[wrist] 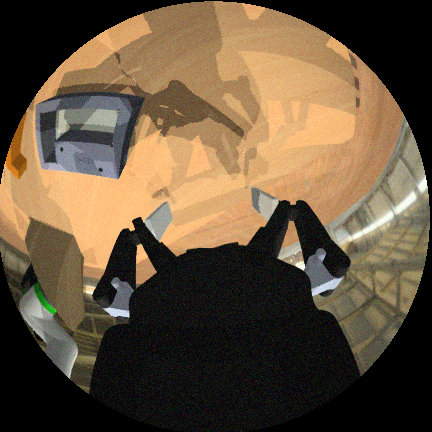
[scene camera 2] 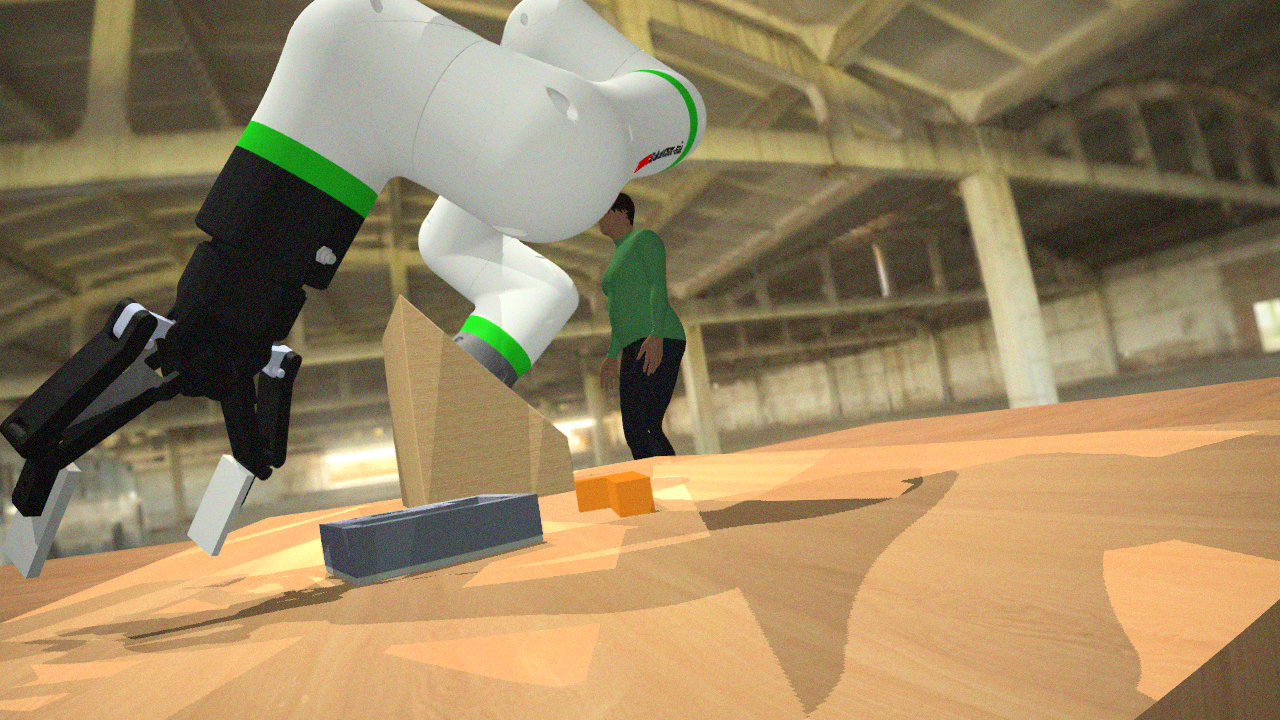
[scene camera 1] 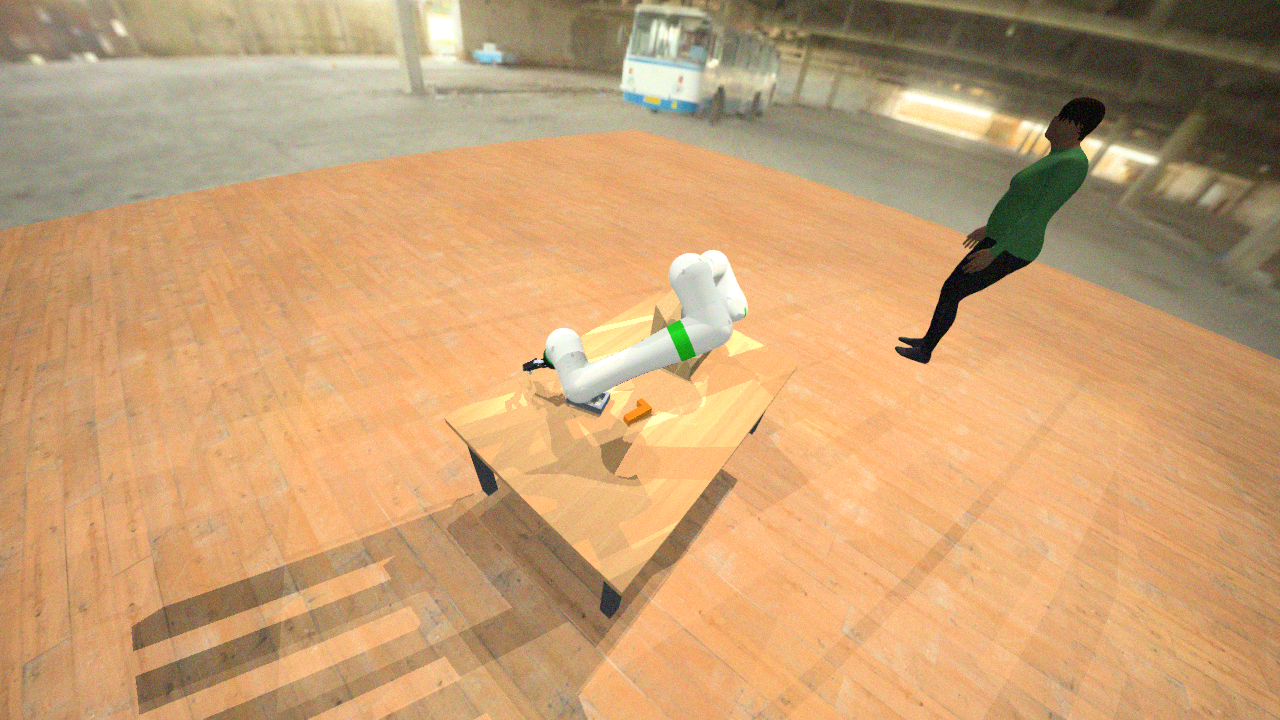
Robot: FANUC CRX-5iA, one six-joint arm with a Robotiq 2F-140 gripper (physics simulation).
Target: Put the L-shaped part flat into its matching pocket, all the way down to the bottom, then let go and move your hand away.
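Places are measured from the arm's base along level axes (x ahead, y left, z up), in centimetres.
Pixels of known places: gripper, fingertip midpoint: (wrist: 210, 202) (scene camera 2: 123, 553) (scene camera 1: 547, 369); arm's base, origin of the base link: (wrist: 55, 287) (scene camera 2: 464, 384).
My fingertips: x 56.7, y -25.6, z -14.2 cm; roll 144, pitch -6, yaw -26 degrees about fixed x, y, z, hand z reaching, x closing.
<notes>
Ahead of a thing's pixels: the offset from my fingertips to its middle. Level surfaces: height alone.
The orange L-shaped part {dx -12.7, dy +36.6, dz -2.3 cm} (scene camera 1: 636, 412) (scene camera 2: 630, 495) (wrist: 17, 159) lies on the table beside the block, outside the pocket. The dark blue-grey block {dx -3.8, dy +20.5, dz -1.9 cm} (scene camera 1: 597, 405) (scene camera 2: 438, 537) (wrist: 87, 156) sits on the table; the wrist view shows its L-shaped pocket from above, with a light floor and no part in it. In scene camera 1 the arm covers some of the block. My gripper (scene camera 1: 526, 368) (scene camera 2: 128, 535) (wrist: 210, 202) is open with nothing between its fingers. It hangs tilted above the table, to the side of the block away from the orange part.
A tall wooden wedge-shaped piece (scene camera 2: 474, 420) (wrist: 56, 267) stands on the table {dz -3.8 cm} (scene camera 1: 572, 501) near the arm's base. A person in a green top (scene camera 1: 1041, 204) (scene camera 2: 640, 291) is on the floor beyond the table.
</notes>
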